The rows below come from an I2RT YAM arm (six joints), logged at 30 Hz.
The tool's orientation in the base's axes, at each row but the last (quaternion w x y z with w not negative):
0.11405, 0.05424, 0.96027, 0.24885
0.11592, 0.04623, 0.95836, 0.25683
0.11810, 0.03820, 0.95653, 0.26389
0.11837, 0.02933, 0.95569, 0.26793
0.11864, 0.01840, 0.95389, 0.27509
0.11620, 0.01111, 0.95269, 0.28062
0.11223, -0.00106, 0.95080, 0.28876
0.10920, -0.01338, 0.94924, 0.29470
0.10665, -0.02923, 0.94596, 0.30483
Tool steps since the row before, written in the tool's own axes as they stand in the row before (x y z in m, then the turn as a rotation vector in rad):
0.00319, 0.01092, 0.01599, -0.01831, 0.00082, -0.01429
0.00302, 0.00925, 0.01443, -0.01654, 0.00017, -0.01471
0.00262, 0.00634, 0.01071, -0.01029, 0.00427, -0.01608
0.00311, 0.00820, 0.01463, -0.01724, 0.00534, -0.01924
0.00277, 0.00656, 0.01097, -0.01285, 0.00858, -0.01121
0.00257, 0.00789, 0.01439, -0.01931, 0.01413, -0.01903
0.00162, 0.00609, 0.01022, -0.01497, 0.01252, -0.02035
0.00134, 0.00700, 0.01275, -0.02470, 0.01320, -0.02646
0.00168, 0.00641, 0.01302, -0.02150, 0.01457, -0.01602
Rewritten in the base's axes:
0.00136, 0.01746, -0.00885, 0.01425, -0.00889, 0.01607
0.00089, 0.01539, -0.00809, 0.01241, -0.00939, 0.01574
0.00016, 0.01110, -0.00620, 0.00606, -0.00570, 0.01770
0.00046, 0.01477, -0.00852, 0.01203, -0.00722, 0.02234
-0.00029, 0.01155, -0.00613, 0.00957, 0.00015, 0.01652
0.00043, 0.01452, -0.00805, 0.01383, 0.00011, 0.02727
0.00019, 0.01079, -0.00526, 0.00943, -0.00169, 0.02652
0.00061, 0.01300, -0.00662, 0.01764, -0.00494, 0.03389
-0.00002, 0.01281, -0.00702, 0.01627, 0.00229, 0.02571

